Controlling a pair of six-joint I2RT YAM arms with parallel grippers.
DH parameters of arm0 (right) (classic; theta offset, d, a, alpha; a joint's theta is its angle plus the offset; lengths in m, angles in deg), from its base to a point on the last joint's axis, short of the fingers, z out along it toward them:
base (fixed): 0 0 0 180
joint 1: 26.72 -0.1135 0.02 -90
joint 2: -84.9 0 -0.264 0
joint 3: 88.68 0 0.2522 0
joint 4: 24.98 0 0.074 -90
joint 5: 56.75 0 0 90
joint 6: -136.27 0.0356 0 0
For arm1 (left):
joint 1: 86.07 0.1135 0.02 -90
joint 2: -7.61 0 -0.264 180
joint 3: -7.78 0 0.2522 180
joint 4: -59.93 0 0.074 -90
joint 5: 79.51 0 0 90
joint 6: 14.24 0.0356 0 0
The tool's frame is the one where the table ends.
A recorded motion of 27 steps. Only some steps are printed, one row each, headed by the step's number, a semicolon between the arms.
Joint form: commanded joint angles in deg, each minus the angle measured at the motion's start. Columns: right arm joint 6, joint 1, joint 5, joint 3, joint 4, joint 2; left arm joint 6, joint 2, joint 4, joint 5, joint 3, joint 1.
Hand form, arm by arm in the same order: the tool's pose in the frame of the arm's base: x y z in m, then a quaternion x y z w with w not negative. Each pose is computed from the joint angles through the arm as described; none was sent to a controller.
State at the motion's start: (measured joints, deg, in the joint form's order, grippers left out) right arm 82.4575 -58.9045 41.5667 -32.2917 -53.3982 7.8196; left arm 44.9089 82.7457 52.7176 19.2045 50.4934 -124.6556
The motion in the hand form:
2: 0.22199 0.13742 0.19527 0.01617 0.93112 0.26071 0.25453; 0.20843 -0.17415 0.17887 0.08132 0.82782 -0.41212 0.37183
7: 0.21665 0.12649 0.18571 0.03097 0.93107 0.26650 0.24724; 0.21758 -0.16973 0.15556 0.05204 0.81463 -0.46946 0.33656
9: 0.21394 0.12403 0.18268 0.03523 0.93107 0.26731 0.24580; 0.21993 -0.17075 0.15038 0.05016 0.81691 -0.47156 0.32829
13: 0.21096 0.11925 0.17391 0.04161 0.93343 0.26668 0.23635; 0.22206 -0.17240 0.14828 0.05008 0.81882 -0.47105 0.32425
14: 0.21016 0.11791 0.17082 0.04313 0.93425 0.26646 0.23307; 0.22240 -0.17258 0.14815 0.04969 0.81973 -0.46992 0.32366
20: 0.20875 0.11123 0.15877 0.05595 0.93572 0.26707 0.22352; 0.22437 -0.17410 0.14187 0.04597 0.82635 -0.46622 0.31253
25: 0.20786 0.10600 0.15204 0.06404 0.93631 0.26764 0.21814; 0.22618 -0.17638 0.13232 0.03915 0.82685 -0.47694 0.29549
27: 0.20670 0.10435 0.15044 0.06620 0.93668 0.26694 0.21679; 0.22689 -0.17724 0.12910 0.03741 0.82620 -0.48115 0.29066
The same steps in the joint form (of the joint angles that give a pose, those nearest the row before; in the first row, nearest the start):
2: -0.06 1.73 1.29 -2.47 1.77 1.65; -5.39 3.88 -6.18 5.60 -0.42 0.56
7: 0.55 3.47 2.79 -5.74 3.17 3.11; -11.91 10.97 -18.39 12.68 -3.14 3.33
9: 0.89 3.69 2.92 -6.85 3.64 3.67; -12.35 12.72 -19.37 13.41 -2.95 3.52
13: 1.06 4.45 3.67 -8.73 4.48 3.65; -12.39 13.75 -19.42 13.62 -2.43 3.52
14: 1.06 4.69 3.93 -9.31 4.83 3.52; -12.36 13.81 -19.18 13.55 -2.31 3.52
20: 1.43 6.11 4.95 -11.59 6.87 2.73; -12.65 15.55 -19.06 13.75 -1.90 3.52
25: 1.43 7.29 5.74 -12.95 7.96 2.37; -14.48 18.62 -21.89 15.19 -1.96 3.52
27: 1.43 7.55 5.83 -13.43 8.05 2.54; -15.07 19.75 -23.10 15.70 -1.98 3.52

